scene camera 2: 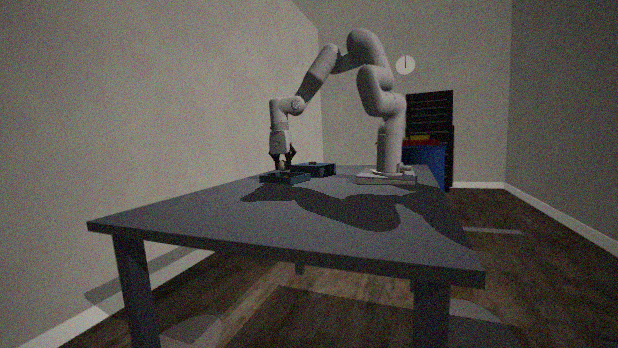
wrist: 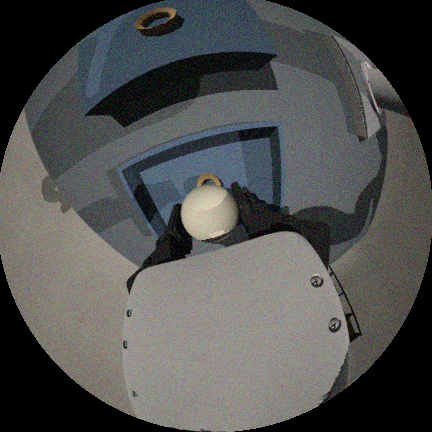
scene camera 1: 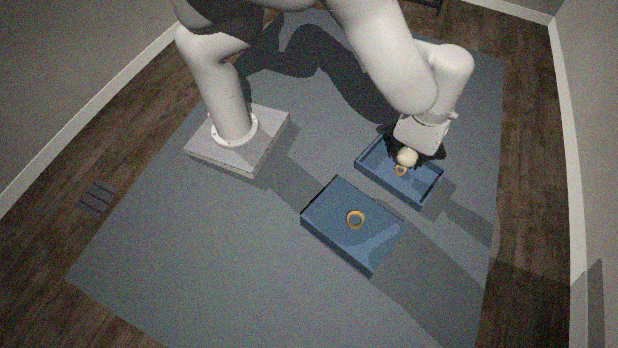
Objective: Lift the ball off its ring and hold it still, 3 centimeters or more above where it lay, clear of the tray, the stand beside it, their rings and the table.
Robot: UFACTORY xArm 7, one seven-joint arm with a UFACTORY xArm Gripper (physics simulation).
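Places are measured from the arm's base along level axes (x ahead, y left, z up), in millimetres.
Pixels of known places: gripper, between the fingertips: [scene camera 2: 283, 169] [wrist: 209, 204] [scene camera 1: 405, 160]; arm's base, origin of its link: [scene camera 2: 387, 173] [scene camera 1: 235, 129].
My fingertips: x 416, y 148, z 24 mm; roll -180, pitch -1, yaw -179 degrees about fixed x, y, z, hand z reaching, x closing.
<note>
For each thing: its top centre in the pictures, then the offset to it from my fingertips. "spot": a spot on its surface instead. Level surfaces: height alone.
- cream ball, centre of its top: [wrist: 211, 232] [scene camera 1: 410, 150] [scene camera 2: 283, 159] 0 mm ahead, 3 mm right, 43 mm up
- blue tray, centre of its top: [wrist: 208, 191] [scene camera 1: 402, 165] [scene camera 2: 284, 174] 2 mm back, 3 mm right, 21 mm down
- orange ring, a spot on its surface: [wrist: 209, 178] [scene camera 1: 397, 170] spot: 7 mm back, 12 mm right, 37 mm down
- grey table, height of its surface: 49 mm down
A cream ball [scene camera 1: 407, 157] [scene camera 2: 281, 165] [wrist: 209, 212] is held between the black fingers of my gripper, which is shut on it. The ball hangs above the blue tray [scene camera 1: 387, 187] [scene camera 2: 285, 180] [wrist: 276, 165], apart from it. An orange ring [scene camera 1: 400, 170] [wrist: 209, 178] lies on the tray floor below the ball and shows apart from it in scene camera 1. The ball hides part of that ring in the wrist view. The exact height of the ball is hard to tell.
A blue stand [scene camera 1: 332, 197] [scene camera 2: 327, 170] [wrist: 215, 37] is beside the tray, with an orange ring [scene camera 1: 355, 227] [scene camera 2: 312, 163] [wrist: 156, 33] on top. The arm's base plate [scene camera 1: 270, 120] [scene camera 2: 385, 180] sits on the grey table [scene camera 1: 210, 250] [scene camera 2: 280, 225].
</note>
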